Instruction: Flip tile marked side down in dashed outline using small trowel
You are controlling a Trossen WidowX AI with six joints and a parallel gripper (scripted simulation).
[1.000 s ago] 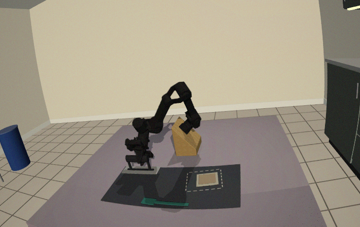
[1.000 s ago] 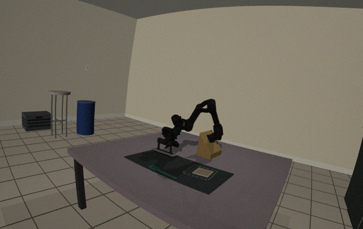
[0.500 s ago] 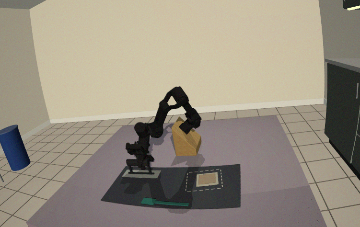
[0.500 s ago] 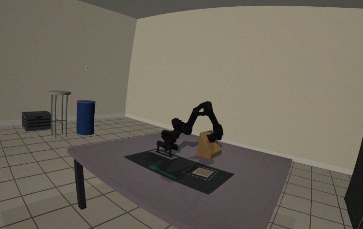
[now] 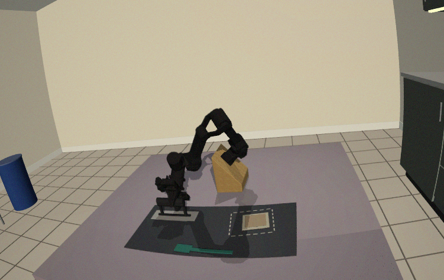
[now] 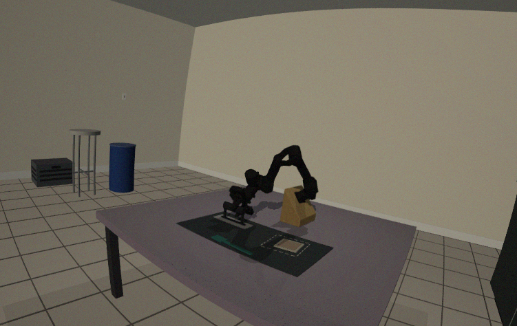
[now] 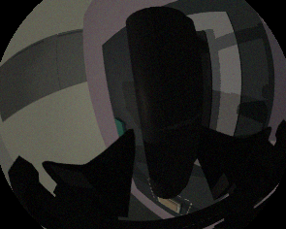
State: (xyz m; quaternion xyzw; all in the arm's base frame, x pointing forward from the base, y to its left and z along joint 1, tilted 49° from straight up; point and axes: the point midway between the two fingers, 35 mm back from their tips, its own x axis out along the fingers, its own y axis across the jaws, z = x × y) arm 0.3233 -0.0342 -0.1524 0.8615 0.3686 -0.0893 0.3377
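Right now the trowel is 3 cm behind my gripper tip and 1 cm below it. Round my gripper tip: green flat marking: 18 cm ahead, 17 cm to the left, 5 cm below; then dark mat: 4 cm ahead, 17 cm to the left, 7 cm below; then tile: 2 cm behind, 33 cm to the left, 5 cm below.
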